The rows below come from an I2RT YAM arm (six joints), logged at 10 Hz.
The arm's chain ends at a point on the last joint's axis. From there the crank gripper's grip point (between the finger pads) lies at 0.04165 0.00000 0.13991 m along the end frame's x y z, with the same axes.
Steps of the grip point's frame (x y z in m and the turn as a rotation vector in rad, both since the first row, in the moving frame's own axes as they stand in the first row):
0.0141 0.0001 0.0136 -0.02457 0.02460 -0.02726
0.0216 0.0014 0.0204 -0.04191 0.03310 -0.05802
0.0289 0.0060 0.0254 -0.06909 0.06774 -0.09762
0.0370 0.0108 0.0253 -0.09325 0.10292 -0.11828
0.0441 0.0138 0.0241 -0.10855 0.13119 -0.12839
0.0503 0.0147 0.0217 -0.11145 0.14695 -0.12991
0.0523 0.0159 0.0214 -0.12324 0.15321 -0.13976
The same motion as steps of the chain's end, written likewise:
0.0106 -0.0021 0.0147 -0.02457 0.02460 -0.02726
0.0169 -0.0019 0.0219 -0.04191 0.03310 -0.05802
0.0193 0.0010 0.0287 -0.06909 0.06774 -0.09762
0.0224 0.0038 0.0307 -0.09325 0.10292 -0.11828
0.0256 0.0055 0.0313 -0.10855 0.13119 -0.12839
0.0297 0.0063 0.0298 -0.11145 0.14695 -0.12991
0.0308 0.0065 0.0301 -0.12324 0.15321 -0.13976

